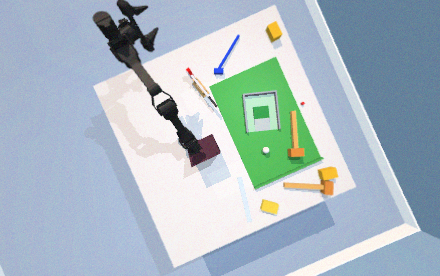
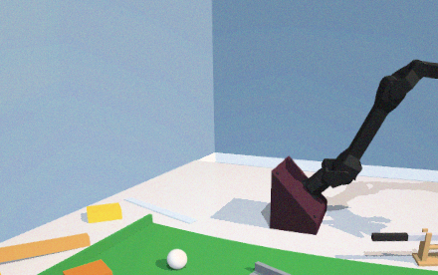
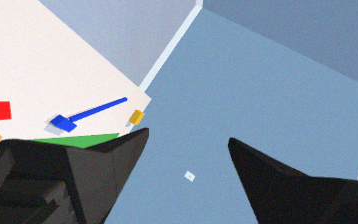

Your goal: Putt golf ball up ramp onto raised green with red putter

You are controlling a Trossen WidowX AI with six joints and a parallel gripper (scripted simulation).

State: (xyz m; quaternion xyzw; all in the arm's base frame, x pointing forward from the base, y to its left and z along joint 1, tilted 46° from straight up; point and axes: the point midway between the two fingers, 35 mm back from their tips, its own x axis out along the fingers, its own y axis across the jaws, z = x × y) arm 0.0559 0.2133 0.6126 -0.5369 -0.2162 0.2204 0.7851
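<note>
Now: the red putter 100 mm ahead of my gripper tip, 250 mm to the right of it and 300 mm below it. Round my gripper tip: white golf ball 380 mm ahead, 740 mm to the right, 330 mm below; blue putter 320 mm ahead, 80 mm to the right, 340 mm below; wooden rack 100 mm ahead, 230 mm to the right, 320 mm below.
</note>
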